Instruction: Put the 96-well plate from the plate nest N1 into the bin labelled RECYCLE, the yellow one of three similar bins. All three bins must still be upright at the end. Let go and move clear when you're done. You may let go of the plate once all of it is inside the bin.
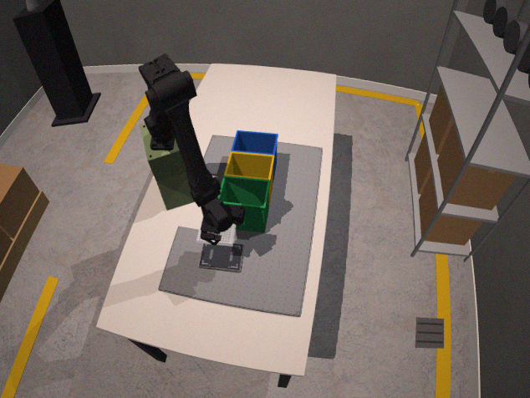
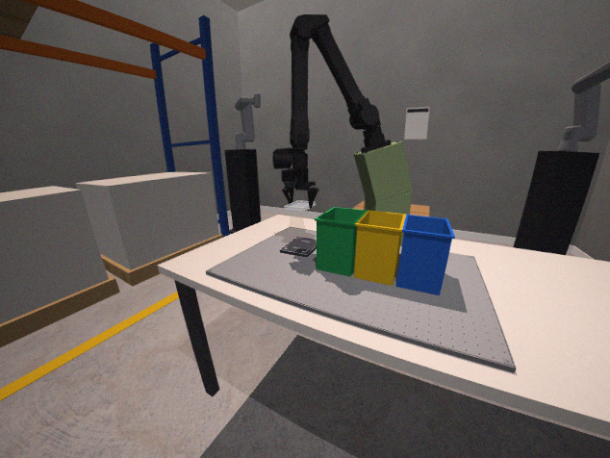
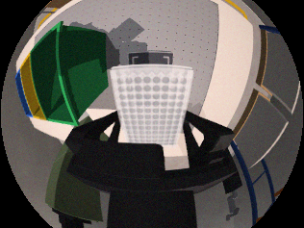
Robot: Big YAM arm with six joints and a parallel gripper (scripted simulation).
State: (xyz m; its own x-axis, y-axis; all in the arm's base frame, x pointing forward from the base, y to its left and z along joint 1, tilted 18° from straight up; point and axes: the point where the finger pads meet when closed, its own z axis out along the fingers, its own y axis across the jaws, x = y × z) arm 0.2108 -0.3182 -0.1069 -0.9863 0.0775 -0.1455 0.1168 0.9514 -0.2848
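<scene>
Now: hand 310 mm to the right of the yellow bin, 110 mm short of it and 90 mm above it. Also, from my hand: white 96-well plate right at my hand; dark plate nest 170 mm below; green bin 180 mm to the left, 90 mm below, 90 mm ahead.
</scene>
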